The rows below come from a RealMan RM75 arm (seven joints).
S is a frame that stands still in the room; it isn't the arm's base.
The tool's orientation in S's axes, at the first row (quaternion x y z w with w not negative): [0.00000 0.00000 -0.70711 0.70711]
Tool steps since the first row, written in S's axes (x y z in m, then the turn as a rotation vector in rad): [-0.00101 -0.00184 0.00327 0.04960 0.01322 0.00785]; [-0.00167 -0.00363 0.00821 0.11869 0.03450 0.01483]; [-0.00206 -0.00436 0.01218 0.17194 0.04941 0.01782]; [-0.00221 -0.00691 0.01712 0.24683 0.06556 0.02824]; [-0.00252 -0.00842 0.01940 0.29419 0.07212 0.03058]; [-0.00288 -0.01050 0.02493 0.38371 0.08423 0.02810]
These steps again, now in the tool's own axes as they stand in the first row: [0.00184 -0.00101 0.00327 -0.01322 0.04960 0.00785]; [0.00363 -0.00167 0.00821 -0.03450 0.11869 0.01483]; [0.00436 -0.00206 0.01218 -0.04941 0.17194 0.01782]; [0.00691 -0.00221 0.01712 -0.06556 0.24683 0.02824]; [0.00842 -0.00252 0.01940 -0.07212 0.29419 0.03058]; [0.01050 -0.00288 0.02493 -0.08423 0.38371 0.02810]
